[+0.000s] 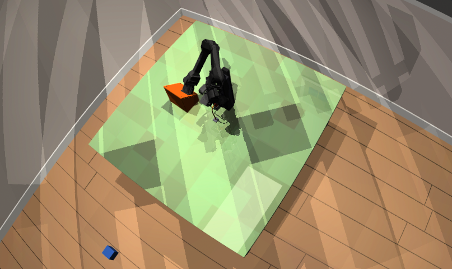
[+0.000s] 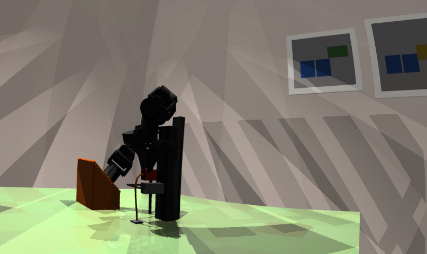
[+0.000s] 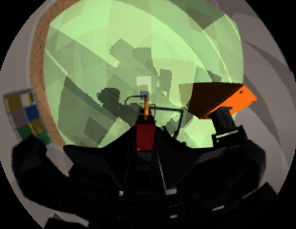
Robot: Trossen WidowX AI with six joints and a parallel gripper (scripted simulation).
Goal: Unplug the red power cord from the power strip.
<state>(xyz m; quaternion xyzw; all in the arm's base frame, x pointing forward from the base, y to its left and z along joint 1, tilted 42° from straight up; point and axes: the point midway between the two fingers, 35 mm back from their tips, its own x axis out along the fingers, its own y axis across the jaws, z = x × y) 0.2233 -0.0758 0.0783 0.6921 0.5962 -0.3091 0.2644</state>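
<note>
The red plug lies 30 mm to the left of my gripper tip.
</note>
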